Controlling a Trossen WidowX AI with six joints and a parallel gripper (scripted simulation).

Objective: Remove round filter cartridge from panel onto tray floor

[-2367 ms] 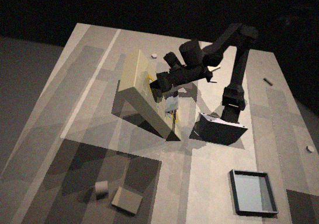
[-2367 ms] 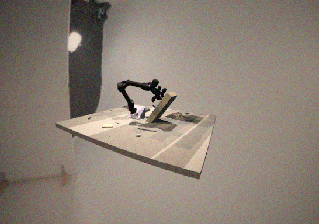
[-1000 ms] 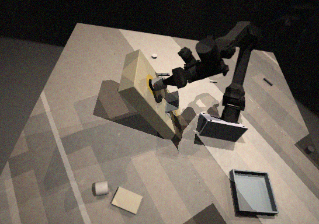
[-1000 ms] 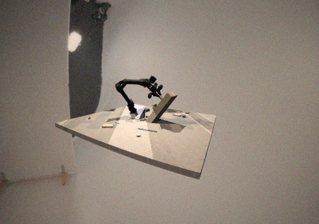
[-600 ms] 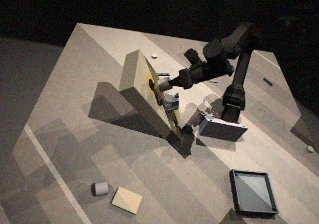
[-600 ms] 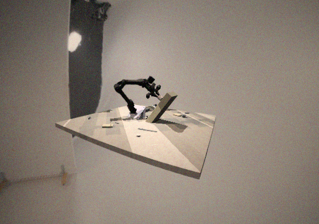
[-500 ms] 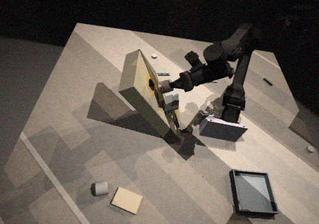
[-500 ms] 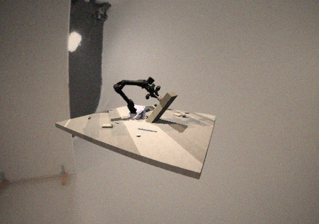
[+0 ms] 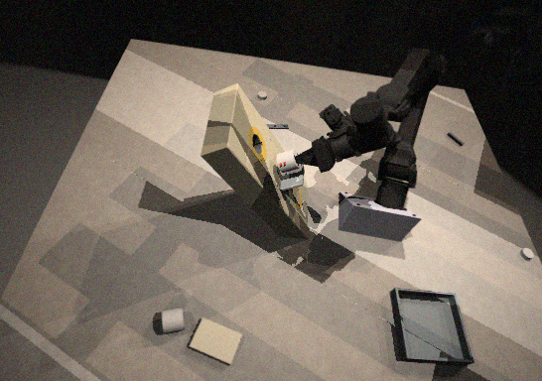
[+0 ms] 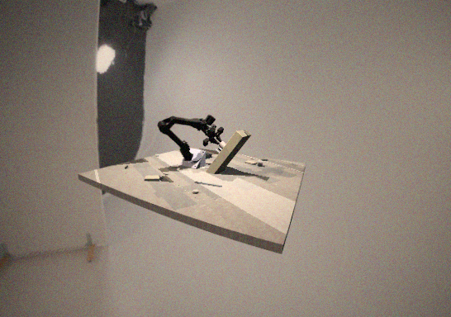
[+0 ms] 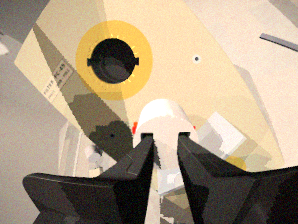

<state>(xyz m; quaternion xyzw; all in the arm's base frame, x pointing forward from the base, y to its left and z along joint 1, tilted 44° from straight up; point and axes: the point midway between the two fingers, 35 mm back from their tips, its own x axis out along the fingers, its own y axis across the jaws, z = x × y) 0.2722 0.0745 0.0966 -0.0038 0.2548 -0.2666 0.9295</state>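
Right now my gripper tip is 10 mm short of the pale round filter cartridge and 10 mm above it. Also, from my gripper tip: cream service panel: 50 mm ahead, 10 mm to the right, 50 mm below; blue-grey tray: 330 mm behind, 300 mm to the left, 190 mm below.
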